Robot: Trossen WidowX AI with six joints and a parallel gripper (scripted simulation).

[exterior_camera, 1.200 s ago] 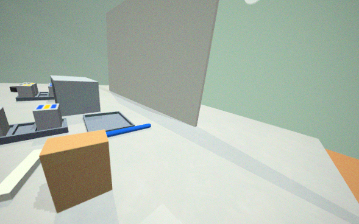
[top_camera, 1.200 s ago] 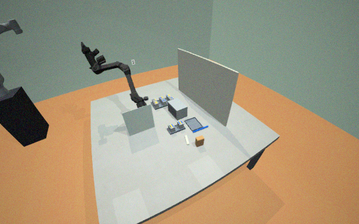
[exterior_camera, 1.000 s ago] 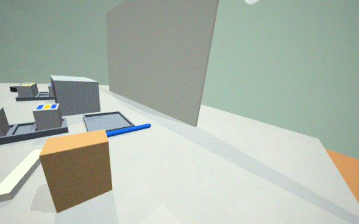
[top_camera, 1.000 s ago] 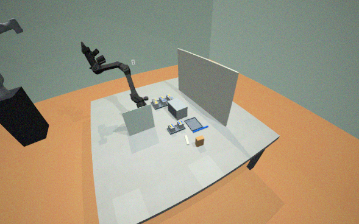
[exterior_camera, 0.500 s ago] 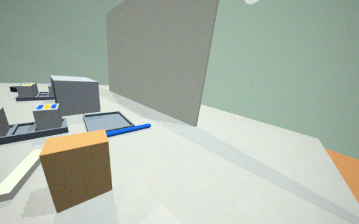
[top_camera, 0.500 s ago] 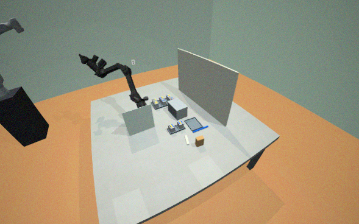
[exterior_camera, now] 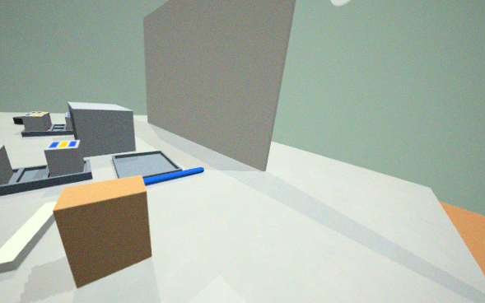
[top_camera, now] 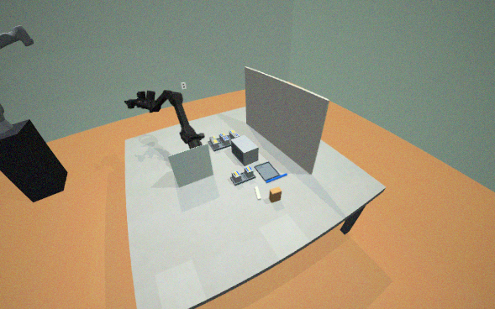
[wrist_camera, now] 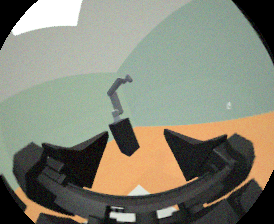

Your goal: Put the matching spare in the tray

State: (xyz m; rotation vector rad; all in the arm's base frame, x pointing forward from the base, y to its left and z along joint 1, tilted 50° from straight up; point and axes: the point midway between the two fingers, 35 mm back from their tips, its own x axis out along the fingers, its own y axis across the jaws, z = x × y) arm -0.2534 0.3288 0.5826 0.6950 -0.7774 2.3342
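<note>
Right now my gripper tip is 70 cm to the left of the mounted unit, 55 cm short of it and 24 cm above it. Round my gripper tip: wall panel (78 cm ahead, 71 cm to the right, 7 cm below); rack (87 cm to the right, 44 cm ahead, 29 cm below).
</note>
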